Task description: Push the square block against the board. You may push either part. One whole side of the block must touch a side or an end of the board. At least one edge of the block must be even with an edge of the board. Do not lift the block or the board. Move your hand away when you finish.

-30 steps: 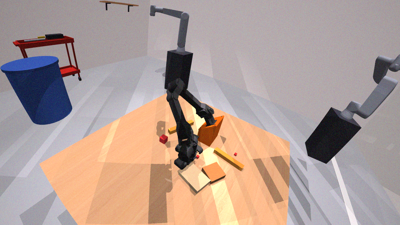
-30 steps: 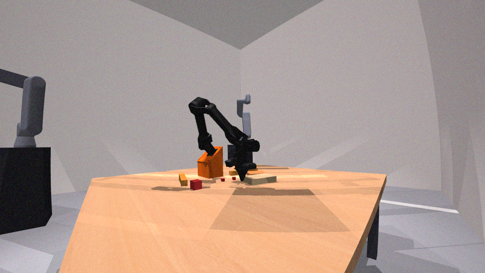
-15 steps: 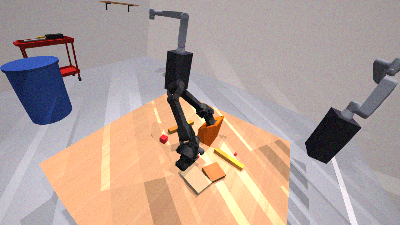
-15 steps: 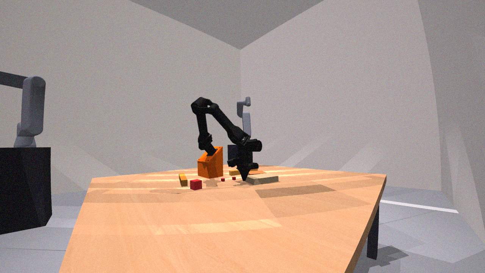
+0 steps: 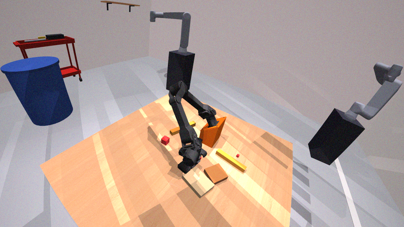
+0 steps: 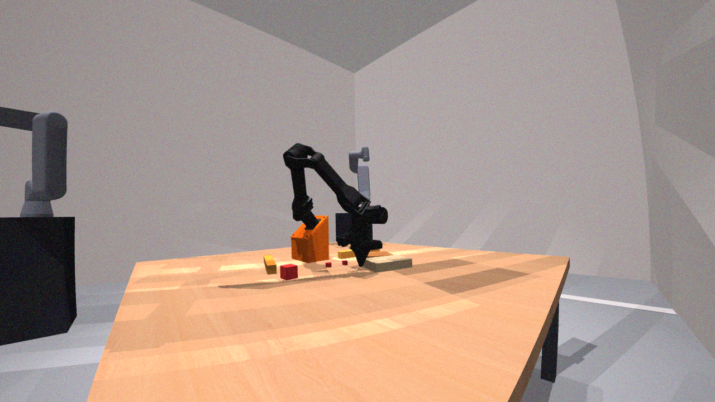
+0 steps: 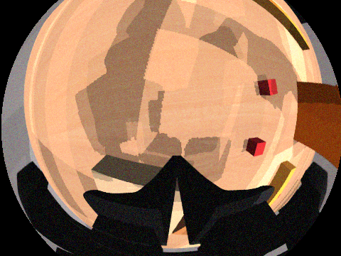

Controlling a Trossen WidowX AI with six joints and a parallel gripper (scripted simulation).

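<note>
The beige board lies 6 cm ahead of my gripper tip, 8 cm to the left of it and 1 cm above it. From my gripper tip the other things lie so: red cube 8 cm behind, 25 cm to the right, 1 cm above; then square block 4 cm behind, 14 cm to the left, 1 cm above.
</note>
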